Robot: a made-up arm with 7 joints.
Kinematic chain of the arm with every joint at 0, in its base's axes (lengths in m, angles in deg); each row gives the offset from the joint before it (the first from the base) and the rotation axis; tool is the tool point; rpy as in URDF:
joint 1: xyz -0.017 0.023 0.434 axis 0 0.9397 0.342
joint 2: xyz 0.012 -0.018 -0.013 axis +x
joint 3: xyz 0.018 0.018 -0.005 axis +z
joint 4: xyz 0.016 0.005 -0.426 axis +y
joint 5: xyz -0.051 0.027 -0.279 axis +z
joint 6: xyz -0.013 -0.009 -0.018 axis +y
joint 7: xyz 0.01 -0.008 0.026 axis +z
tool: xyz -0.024 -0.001 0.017 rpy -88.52 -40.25 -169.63
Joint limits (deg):
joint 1: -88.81..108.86
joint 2: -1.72..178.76
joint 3: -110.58..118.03
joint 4: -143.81..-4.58
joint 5: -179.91..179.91
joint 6: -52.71..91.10
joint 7: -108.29..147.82
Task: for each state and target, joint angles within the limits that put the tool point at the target. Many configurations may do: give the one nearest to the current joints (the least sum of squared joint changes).
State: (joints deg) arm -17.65 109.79 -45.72 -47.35 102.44 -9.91 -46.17
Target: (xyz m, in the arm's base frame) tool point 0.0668 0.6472 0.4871
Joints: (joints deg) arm 3.63 111.01 -71.25 -52.02 102.61 -13.21 -44.29
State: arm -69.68 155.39 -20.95 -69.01 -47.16 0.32 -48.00
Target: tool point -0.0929 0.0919 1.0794
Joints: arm -30.61 169.18 -15.08 -57.82 -46.38 -8.31 -44.82
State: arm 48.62 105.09 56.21 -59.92 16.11 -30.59 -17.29
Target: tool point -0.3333 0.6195 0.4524
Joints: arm 75.27 64.49 62.58 -53.06 15.80 -23.64 -18.47
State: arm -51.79 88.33 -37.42 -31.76 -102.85 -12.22 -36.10
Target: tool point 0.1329 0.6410 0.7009
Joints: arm -53.13 98.75 -35.20 -20.04 -96.81 -29.15 -29.75
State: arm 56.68 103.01 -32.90 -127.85 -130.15 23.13 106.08
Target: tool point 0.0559 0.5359 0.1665
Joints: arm 35.42 84.48 -29.17 -95.86 -130.88 33.05 108.72
